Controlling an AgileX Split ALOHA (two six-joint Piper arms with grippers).
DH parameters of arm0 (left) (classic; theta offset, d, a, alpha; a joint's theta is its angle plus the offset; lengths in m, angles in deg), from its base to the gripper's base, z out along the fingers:
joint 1: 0 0.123 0 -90
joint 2: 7.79 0 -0.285 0
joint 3: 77.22 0 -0.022 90
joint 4: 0 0.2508 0 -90
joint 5: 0 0 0.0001 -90
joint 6: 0 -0.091 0 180
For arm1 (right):
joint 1: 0 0.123 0 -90
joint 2: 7.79 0 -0.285 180
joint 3: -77.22 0 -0.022 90
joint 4: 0 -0.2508 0 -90
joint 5: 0 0 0.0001 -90
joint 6: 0 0.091 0 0
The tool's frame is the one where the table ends.
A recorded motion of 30 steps. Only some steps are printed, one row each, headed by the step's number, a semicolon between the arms.
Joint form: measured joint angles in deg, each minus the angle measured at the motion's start. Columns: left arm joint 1, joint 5, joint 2, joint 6, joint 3, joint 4; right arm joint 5, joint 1, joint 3, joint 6, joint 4, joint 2.
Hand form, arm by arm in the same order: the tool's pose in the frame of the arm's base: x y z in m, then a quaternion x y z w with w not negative. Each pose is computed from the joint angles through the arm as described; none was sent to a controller.
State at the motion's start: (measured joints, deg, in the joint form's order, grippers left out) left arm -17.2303 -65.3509 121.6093 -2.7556 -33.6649 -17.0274; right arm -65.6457 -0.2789 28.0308 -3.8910 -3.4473 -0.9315
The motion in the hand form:
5: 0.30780 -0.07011 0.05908 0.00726 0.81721 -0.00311 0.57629; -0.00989 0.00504 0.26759 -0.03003 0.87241 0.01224 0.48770
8: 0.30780 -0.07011 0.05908 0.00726 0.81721 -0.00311 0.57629; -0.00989 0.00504 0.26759 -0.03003 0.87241 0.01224 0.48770
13: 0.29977 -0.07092 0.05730 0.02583 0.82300 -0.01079 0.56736; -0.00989 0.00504 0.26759 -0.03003 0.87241 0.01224 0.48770
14: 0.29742 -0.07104 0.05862 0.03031 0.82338 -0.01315 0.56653; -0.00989 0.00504 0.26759 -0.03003 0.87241 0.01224 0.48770
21: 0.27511 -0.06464 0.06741 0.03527 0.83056 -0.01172 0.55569; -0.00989 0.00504 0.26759 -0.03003 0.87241 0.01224 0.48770
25: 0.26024 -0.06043 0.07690 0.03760 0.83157 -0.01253 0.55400; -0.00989 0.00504 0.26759 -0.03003 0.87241 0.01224 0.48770
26: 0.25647 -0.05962 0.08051 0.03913 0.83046 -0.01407 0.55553; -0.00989 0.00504 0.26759 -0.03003 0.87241 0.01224 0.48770
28: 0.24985 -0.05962 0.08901 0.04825 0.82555 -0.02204 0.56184; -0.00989 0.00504 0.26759 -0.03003 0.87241 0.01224 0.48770
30: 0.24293 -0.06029 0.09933 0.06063 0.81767 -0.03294 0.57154; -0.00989 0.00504 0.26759 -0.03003 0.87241 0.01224 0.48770
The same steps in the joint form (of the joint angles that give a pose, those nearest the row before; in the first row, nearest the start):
5: 0.00 0.00 1.79 0.93 0.00 0.00; 0.00 0.00 0.00 0.00 0.00 0.00
8: 0.00 0.00 1.79 0.93 0.00 0.00; 0.00 0.00 0.00 0.00 0.00 0.00
13: 0.00 -0.12 1.45 1.01 1.80 2.29; 0.00 0.00 0.00 0.00 0.00 0.00
14: 0.00 -0.12 0.97 1.01 2.40 2.86; 0.00 0.00 0.00 0.00 0.00 0.00
21: 0.00 -0.23 -2.92 1.02 7.96 3.23; 0.00 0.00 0.00 0.00 0.00 0.00
25: 0.00 -0.23 -6.43 1.01 11.71 3.50; 0.00 0.00 0.00 0.00 0.00 0.00
26: 0.00 -0.23 -7.62 1.02 12.68 3.75; 0.00 0.00 0.00 0.00 0.00 0.00
28: 0.00 -0.23 -10.26 1.01 14.40 5.14; 0.00 0.00 0.00 0.00 0.00 0.00
30: 0.00 -0.23 -13.42 1.01 16.14 7.03; 0.00 0.00 0.00 0.00 0.00 0.00

